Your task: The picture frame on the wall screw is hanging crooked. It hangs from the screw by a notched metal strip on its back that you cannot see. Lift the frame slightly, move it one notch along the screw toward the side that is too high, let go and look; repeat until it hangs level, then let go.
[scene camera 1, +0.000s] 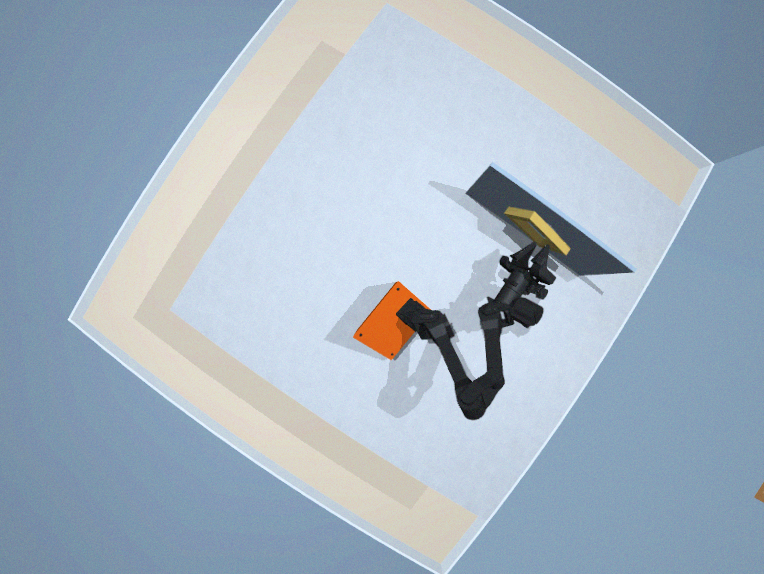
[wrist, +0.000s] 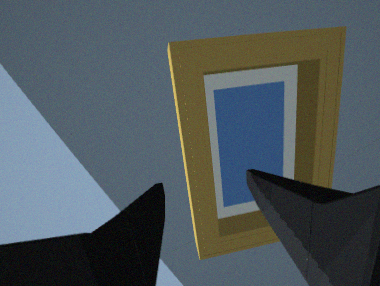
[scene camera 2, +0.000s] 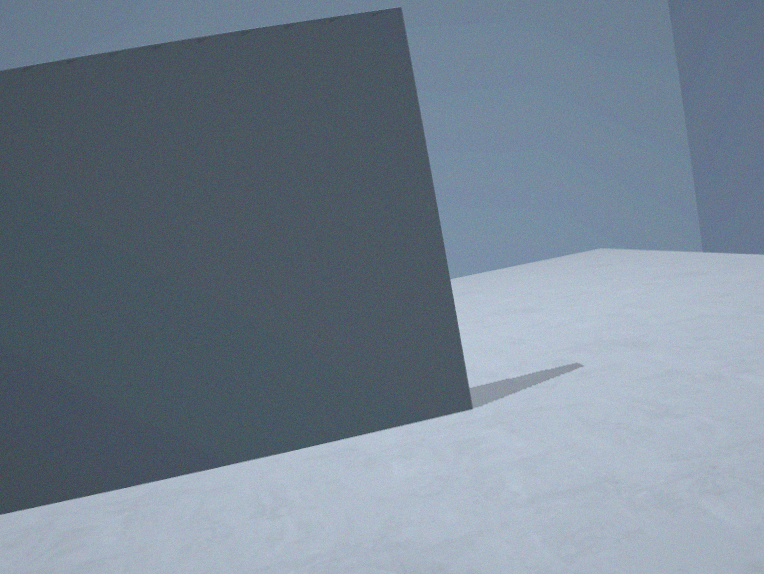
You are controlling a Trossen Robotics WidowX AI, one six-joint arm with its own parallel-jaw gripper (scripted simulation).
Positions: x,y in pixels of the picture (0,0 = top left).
Scene:
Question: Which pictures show the picture frame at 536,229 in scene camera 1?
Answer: Scene camera 1 and the wrist view only.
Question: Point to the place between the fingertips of the gripper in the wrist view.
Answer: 205,183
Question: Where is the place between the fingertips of the gripper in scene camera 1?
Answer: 542,243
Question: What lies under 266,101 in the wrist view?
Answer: A picture frame.

